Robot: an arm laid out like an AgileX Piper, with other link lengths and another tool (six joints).
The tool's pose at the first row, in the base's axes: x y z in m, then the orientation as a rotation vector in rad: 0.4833, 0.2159, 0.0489, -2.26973, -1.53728, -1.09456
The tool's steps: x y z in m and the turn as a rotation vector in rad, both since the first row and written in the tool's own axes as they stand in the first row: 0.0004, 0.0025, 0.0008, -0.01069, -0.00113, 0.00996; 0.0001, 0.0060, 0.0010, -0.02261, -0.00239, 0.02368; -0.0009, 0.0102, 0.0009, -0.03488, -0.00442, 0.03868; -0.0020, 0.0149, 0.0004, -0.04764, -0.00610, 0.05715; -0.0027, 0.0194, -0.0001, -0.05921, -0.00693, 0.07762; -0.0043, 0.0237, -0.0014, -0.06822, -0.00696, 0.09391
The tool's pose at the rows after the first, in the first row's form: 0.4859, 0.2155, 0.0492, -2.28285, -1.52251, -1.10171; 0.4890, 0.2138, 0.0497, -2.29872, -1.50249, -1.10894; 0.4924, 0.2112, 0.0501, -2.31602, -1.48080, -1.11537; 0.4960, 0.2080, 0.0508, -2.33486, -1.45410, -1.12159; 0.4995, 0.2053, 0.0518, -2.35287, -1.42451, -1.12674; 0.5023, 0.2015, 0.0527, -2.36631, -1.40064, -1.13115
